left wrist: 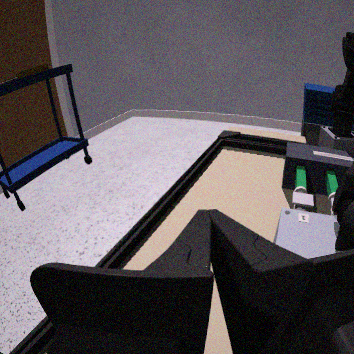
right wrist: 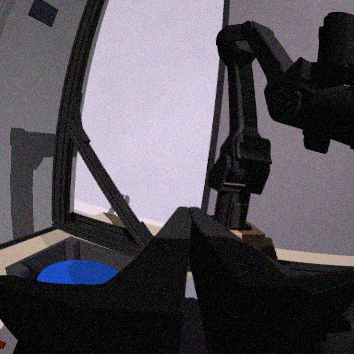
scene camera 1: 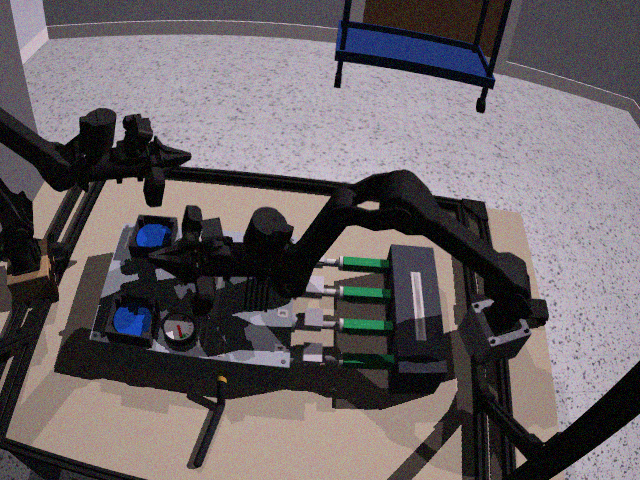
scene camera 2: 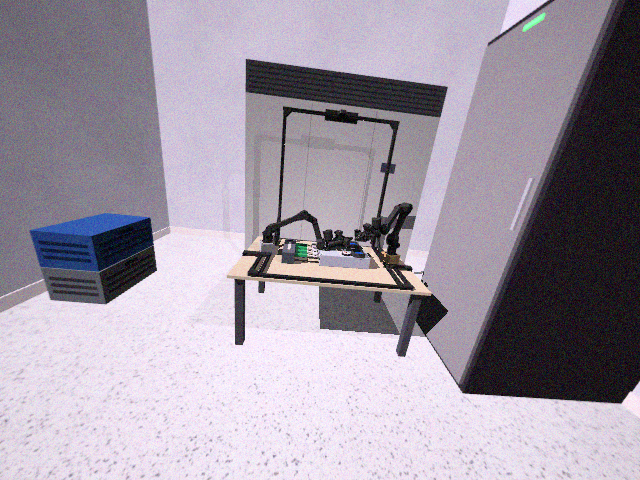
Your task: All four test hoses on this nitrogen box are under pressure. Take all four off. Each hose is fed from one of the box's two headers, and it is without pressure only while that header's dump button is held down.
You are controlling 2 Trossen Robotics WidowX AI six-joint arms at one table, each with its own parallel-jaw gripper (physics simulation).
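Places are measured from the left arm's base along level axes (x right, y ahead, z up), in metres.
Pixels of known places: left gripper, fingertip midpoint: [left wrist: 206, 218] [scene camera 1: 190, 156] [scene camera 2: 354, 239]; right gripper, fingertip midpoint: [right wrist: 186, 216] [scene camera 1: 147, 257] [scene camera 2: 352, 237]; left arm's base, origin of the base link: [right wrist: 228, 223] [scene camera 1: 26, 261] [scene camera 2: 390, 253]; right arm's base, origin of the base link: [left wrist: 340, 132] [scene camera 1: 502, 318] [scene camera 2: 267, 241].
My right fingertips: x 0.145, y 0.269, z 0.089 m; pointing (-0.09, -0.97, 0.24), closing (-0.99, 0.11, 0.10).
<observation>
For each thing: its top centre in the pictures, then the offset to it from my right fingertips. "*": a spot on its surface instead.
- dark block, surface spot: [scene camera 1: 408, 346] * dy +0.377, dx +0.231, dz -0.093 m
- blue dump button, middle of its top: [scene camera 1: 153, 236] dy +0.020, dx -0.117, dz -0.077 m
- blue button, middle of its top: [right wrist: 81, 282] [scene camera 1: 132, 319] dy -0.053, dx +0.059, dz -0.077 m
- round gauge, surface spot: [scene camera 1: 178, 329] * dy +0.024, dx +0.097, dz -0.077 m
- black rod, surface spot: [scene camera 1: 209, 431] * dy +0.022, dx +0.256, dz -0.159 m
The pale grey nitrogen box [scene camera 1: 266, 357] [left wrist: 307, 237] lies under my right arm. Four green hoses [scene camera 1: 365, 292] [left wrist: 300, 178] run from its fittings at the right to a dark block [scene camera 1: 408, 346]; the uppermost fitting is partly hidden by the arm. One blue dump button [scene camera 1: 152, 235] is at the box's upper left, the other blue button [scene camera 1: 131, 320] [right wrist: 75, 273] at its lower left. My right gripper [scene camera 1: 150, 255] [right wrist: 186, 216] is shut and empty, tips at the upper button's lower edge; contact cannot be told. My left gripper [scene camera 1: 189, 156] [left wrist: 206, 218] is shut and empty, above the far table edge.
A round gauge [scene camera 1: 178, 329] sits beside the lower button; the other gauge is hidden. A black rod [scene camera 1: 209, 431] with a yellow tip lies below the box in scene camera 1. A black rail [scene camera 1: 258, 178] edges the table. A blue cart [scene camera 1: 413, 51] stands beyond.
</observation>
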